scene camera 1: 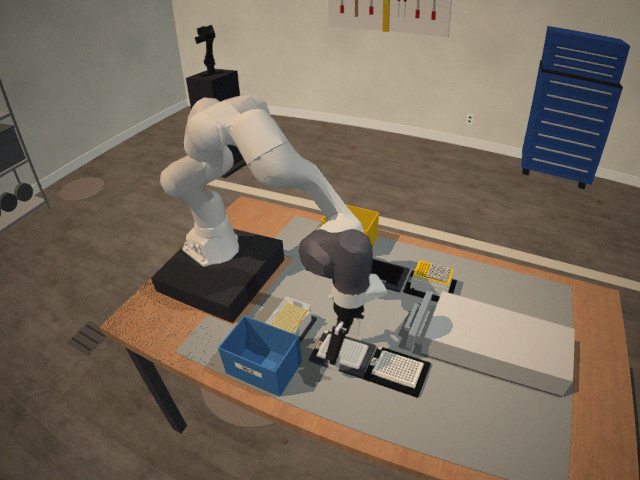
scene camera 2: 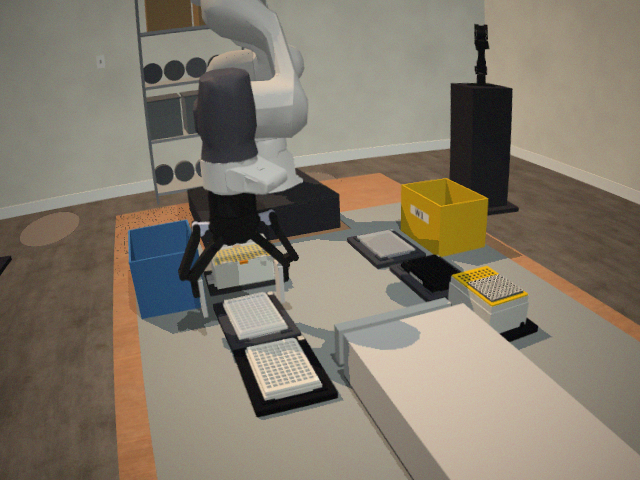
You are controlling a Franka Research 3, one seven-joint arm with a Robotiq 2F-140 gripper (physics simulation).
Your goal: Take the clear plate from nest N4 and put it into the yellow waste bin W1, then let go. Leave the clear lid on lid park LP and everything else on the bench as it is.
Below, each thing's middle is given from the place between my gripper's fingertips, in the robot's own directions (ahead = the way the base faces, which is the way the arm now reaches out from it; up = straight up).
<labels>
I see the clear plate [scene camera 2: 252, 316] 3 cm below my hand, 2 cm to the left of it and 1 cm behind it. Round my hand: clear lid [scene camera 2: 385, 243] (35 cm to the left, 24 cm behind, 3 cm below); then black plate [scene camera 2: 431, 271] (39 cm to the left, 6 cm behind, 3 cm below); then white plate [scene camera 2: 281, 369] (15 cm ahead, 4 cm to the left, 3 cm below).
</labels>
